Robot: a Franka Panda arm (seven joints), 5 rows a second.
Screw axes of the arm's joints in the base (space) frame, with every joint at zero. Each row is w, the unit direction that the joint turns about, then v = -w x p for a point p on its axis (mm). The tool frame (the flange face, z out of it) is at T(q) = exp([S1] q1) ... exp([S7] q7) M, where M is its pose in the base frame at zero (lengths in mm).
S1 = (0, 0, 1, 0, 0, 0)
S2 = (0, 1, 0, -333, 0, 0)
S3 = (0, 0, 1, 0, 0, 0)
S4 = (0, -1, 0, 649, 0, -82.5)
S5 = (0, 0, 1, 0, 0, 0)
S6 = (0, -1, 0, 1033, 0, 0)
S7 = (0, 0, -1, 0, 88, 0)
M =
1 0 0 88
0 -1 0 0
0 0 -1 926
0 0 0 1
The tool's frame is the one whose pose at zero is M.
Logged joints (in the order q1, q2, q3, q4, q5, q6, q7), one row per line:
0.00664 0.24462 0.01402 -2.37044 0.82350 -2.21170 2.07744
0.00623 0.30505 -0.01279 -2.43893 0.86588 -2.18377 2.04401
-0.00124 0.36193 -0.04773 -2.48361 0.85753 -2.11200 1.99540
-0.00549 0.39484 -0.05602 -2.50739 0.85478 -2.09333 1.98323
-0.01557 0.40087 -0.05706 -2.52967 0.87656 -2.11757 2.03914
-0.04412 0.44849 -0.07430 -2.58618 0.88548 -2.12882 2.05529
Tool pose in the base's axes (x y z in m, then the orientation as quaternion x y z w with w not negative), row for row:
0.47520 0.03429 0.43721 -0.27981 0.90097 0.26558 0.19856
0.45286 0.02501 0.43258 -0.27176 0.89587 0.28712 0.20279
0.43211 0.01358 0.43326 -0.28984 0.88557 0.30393 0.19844
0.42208 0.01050 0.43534 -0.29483 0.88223 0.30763 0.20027
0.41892 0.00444 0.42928 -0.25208 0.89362 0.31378 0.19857
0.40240 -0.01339 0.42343 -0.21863 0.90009 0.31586 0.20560
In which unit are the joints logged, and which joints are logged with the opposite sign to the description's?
The joints are logged in radians. Opposite sign: q2, q6.
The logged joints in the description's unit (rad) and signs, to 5 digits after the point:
0.00664 -0.24462 0.01402 -2.37044 0.82350 2.21170 2.07744
0.00623 -0.30505 -0.01279 -2.43893 0.86588 2.18377 2.04401
-0.00124 -0.36193 -0.04773 -2.48361 0.85753 2.11200 1.99540
-0.00549 -0.39484 -0.05602 -2.50739 0.85478 2.09333 1.98323
-0.01557 -0.40087 -0.05706 -2.52967 0.87656 2.11757 2.03914
-0.04412 -0.44849 -0.07430 -2.58618 0.88548 2.12882 2.05529

